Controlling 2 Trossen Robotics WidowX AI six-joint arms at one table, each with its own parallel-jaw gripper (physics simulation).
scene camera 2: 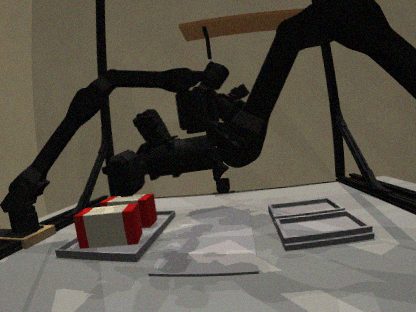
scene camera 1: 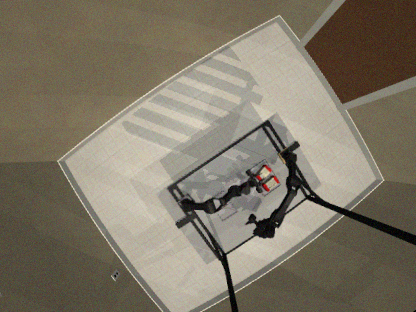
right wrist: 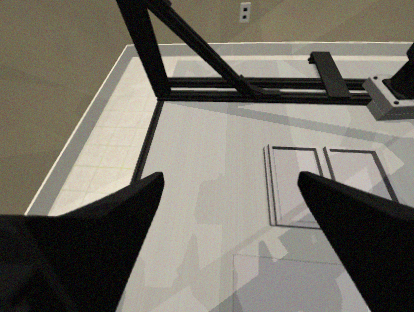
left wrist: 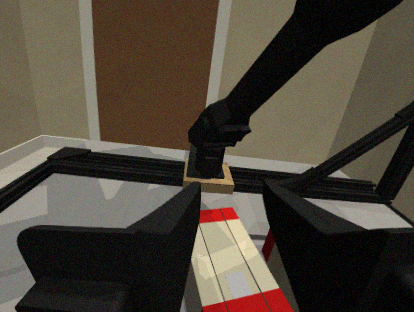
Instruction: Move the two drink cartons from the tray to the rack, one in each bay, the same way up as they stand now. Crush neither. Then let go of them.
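Pixels of known places: left gripper, fingertip midpoint: (scene camera 2: 108,167) (scene camera 1: 263,175) (left wrist: 231,188); right gripper, fingertip midpoint: (scene camera 1: 249,229) (right wrist: 229,177); left arm's base, origin of the base link: (scene camera 1: 186,203) (right wrist: 403,89); right arm's base, origin of the base link: (scene camera 2: 25,231) (scene camera 1: 286,155) (left wrist: 207,170).
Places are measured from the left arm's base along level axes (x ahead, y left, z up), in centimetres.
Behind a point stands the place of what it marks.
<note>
The two red and cream cartons stand side by side in the grey tray (scene camera 2: 97,255) {x 60.9, y -13.8, z -3.4 cm}: the nearer one (scene camera 1: 264,173) {x 61.6, y -21.7, z 3.0 cm} (scene camera 2: 105,227) {x 60.7, y -18.4, z 0.3 cm} (left wrist: 227,250) {x 61.6, y -21.8, z 3.0 cm} and the farther one (scene camera 1: 271,183) {x 60.8, y -31.6, z 3.0 cm} (scene camera 2: 147,210) {x 54.9, y -28.9, z 0.3 cm}. A red sliver of the farther one shows beside a finger in the left wrist view. My left gripper (scene camera 1: 256,181) is partly open and empty, above the nearer carton, whose top shows between its fingers in the left wrist view. My right gripper (scene camera 1: 251,220) (right wrist: 229,177) {x 25.2, y -41.7, z 15.9 cm} is wide open and empty, above the table; its fingers are hidden in scene camera 2. The rack (scene camera 2: 327,234) {x 21.4, y -11.7, z -2.7 cm} (right wrist: 269,200) {x 22.2, y -33.2, z -3.4 cm} has two empty bays.
A thin flat panel (scene camera 2: 215,262) (right wrist: 280,280) lies between tray and rack. My left arm's links cross above the table in scene camera 2. The right arm stands on a wooden block (scene camera 2: 40,235) {x 81.4, y -23.6, z -3.0 cm} (left wrist: 220,186) {x 81.1, y -26.1, z -2.8 cm} past the tray. Black frame rails edge the table.
</note>
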